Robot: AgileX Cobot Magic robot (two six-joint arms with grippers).
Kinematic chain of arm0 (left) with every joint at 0, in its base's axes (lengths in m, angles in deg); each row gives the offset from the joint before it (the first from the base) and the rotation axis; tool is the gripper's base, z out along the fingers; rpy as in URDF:
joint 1: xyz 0 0 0.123 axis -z
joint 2: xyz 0 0 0 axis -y
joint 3: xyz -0.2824 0 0.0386 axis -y
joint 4: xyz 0.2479 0 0.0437 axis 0.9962 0 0.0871
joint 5: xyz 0 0 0 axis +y
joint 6: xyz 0.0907 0 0.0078 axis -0.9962 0 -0.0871
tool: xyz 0 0 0 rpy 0 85 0
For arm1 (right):
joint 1: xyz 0 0 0.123 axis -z
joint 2: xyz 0 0 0 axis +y
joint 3: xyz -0.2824 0 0.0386 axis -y
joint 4: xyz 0.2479 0 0.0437 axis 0.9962 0 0.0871
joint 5: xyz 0 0 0 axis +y
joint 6: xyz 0.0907 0 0.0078 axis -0.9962 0 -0.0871
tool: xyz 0 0 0 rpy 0 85 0
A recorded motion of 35 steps. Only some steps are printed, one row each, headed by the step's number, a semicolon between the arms.
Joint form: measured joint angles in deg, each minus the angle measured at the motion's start. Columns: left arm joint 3, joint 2, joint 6, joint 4, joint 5, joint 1; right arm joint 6, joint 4, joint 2, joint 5, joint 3, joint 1.
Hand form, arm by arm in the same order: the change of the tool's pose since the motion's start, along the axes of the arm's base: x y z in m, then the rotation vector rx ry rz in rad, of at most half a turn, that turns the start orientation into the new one. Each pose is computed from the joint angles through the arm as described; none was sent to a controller.
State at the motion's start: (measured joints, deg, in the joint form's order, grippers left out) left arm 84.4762 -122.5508 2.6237 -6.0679 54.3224 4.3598; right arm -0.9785 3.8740 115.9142 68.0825 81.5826 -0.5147
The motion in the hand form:
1: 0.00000 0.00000 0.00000 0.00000 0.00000 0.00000; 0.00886 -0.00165 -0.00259 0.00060 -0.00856 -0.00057
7: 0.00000 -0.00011 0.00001 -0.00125 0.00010 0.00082; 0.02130 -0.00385 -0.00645 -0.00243 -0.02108 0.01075
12: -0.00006 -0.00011 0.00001 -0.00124 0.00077 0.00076; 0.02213 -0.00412 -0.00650 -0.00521 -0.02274 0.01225
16: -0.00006 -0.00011 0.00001 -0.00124 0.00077 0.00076; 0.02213 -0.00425 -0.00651 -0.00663 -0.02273 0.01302
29: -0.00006 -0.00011 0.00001 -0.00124 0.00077 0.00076; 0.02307 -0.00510 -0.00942 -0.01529 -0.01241 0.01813
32: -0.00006 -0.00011 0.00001 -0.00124 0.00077 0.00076; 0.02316 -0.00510 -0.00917 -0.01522 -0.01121 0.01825
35: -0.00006 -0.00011 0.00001 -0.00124 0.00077 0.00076; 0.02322 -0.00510 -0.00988 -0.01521 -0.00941 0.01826
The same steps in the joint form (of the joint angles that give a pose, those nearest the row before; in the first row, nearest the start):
1: 0.00 0.00 0.00 0.00 0.00 0.00; 0.22 0.00 1.72 0.11 2.30 0.26
7: 0.00 0.00 0.00 -0.09 0.00 0.00; 0.98 -0.31 4.18 0.33 5.65 0.52
12: 0.00 0.00 0.00 -0.09 0.04 0.00; 0.98 -0.49 4.31 0.33 5.88 0.52
16: 0.00 0.00 0.00 -0.09 0.04 0.00; 0.98 -0.58 4.31 0.33 5.88 0.52
29: 0.00 0.00 0.00 -0.09 0.04 0.00; 0.98 -1.16 4.91 0.64 6.21 0.52
32: 0.00 0.00 0.00 -0.09 0.04 0.00; 0.98 -1.16 4.93 0.78 6.30 0.52
35: 0.00 0.00 0.00 -0.09 0.04 0.00; 0.98 -1.16 5.04 0.79 6.30 0.52

